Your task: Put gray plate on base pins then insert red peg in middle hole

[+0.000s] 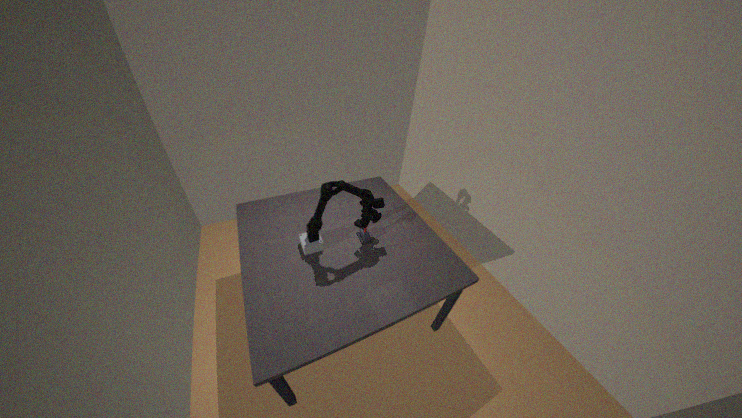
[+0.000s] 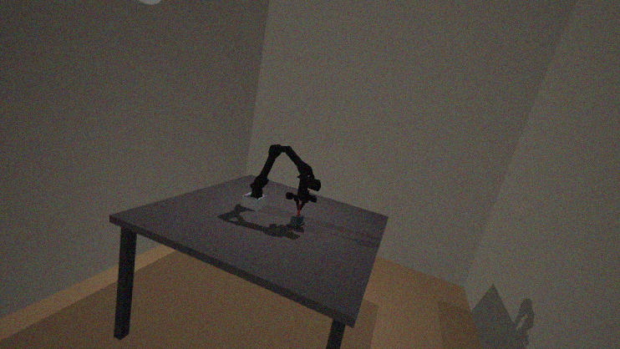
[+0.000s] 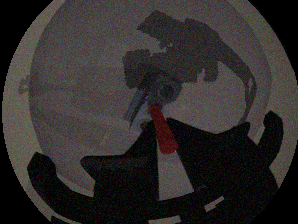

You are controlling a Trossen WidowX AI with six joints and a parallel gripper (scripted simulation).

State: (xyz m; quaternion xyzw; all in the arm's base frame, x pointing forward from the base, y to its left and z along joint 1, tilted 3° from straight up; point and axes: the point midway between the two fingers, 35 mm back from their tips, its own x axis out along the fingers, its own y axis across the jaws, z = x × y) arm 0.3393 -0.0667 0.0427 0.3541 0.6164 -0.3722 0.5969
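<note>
Right now my gripper tip is right at the red peg. Also, from my gripper tip: gray plate (50 mm below).
</note>
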